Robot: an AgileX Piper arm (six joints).
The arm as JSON. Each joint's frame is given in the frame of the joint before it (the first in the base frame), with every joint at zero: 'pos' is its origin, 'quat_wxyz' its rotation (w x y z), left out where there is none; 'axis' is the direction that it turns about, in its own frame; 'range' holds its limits. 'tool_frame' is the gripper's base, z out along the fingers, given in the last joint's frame.
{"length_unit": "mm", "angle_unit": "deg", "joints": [
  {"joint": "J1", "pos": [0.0, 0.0, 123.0], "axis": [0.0, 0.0, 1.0], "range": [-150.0, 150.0]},
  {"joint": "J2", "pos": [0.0, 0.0, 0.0], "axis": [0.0, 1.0, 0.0], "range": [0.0, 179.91]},
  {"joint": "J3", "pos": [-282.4, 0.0, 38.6], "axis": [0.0, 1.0, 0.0], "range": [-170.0, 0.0]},
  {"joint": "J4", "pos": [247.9, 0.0, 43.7], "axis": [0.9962, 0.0, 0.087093], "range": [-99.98, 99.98]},
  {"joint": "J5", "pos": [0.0, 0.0, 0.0], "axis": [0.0, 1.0, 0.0], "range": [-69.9, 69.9]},
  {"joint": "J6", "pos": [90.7, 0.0, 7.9], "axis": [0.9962, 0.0, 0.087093], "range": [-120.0, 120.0]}
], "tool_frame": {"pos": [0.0, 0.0, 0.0], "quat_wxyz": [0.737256, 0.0, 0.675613, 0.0]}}
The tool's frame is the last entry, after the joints.
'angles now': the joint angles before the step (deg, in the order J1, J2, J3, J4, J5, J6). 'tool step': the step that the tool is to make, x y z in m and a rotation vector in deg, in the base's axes. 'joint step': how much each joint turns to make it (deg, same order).
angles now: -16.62, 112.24, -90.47, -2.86, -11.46, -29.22
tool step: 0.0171, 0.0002, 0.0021, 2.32, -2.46, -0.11
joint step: 0.69, 3.44, -5.38, 2.88, 0.23, 0.14
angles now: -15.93, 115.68, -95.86, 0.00, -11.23, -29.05
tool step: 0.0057, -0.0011, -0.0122, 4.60, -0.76, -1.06
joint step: 0.24, 1.72, -0.22, 4.64, -0.98, 0.18
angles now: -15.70, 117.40, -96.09, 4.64, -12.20, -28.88
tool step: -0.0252, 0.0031, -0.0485, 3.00, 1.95, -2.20
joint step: -0.11, -2.17, 14.15, 3.10, -9.35, -0.12
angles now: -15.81, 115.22, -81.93, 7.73, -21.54, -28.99
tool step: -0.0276, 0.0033, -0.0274, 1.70, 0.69, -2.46
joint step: -0.12, -2.46, 10.65, 2.63, -7.16, -0.17
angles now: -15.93, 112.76, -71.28, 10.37, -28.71, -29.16
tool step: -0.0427, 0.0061, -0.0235, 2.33, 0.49, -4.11
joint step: 0.01, -4.30, 13.18, 4.31, -7.95, -0.01
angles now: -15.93, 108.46, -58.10, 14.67, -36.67, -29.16
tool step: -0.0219, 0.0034, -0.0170, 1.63, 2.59, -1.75
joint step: -0.06, -1.44, 6.20, 1.82, -1.89, 0.01
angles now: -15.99, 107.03, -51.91, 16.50, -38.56, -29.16
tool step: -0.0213, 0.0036, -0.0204, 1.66, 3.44, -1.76
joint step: 0.00, -0.51, 5.78, 1.88, -1.61, -0.11
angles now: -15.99, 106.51, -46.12, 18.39, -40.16, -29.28
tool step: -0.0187, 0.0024, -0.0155, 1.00, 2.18, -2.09
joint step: 0.01, -0.16, 4.75, 2.01, -2.36, -0.06
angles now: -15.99, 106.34, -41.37, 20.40, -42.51, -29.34
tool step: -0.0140, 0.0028, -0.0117, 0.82, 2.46, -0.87
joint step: 0.01, -0.06, 3.39, 0.86, -0.80, -0.05
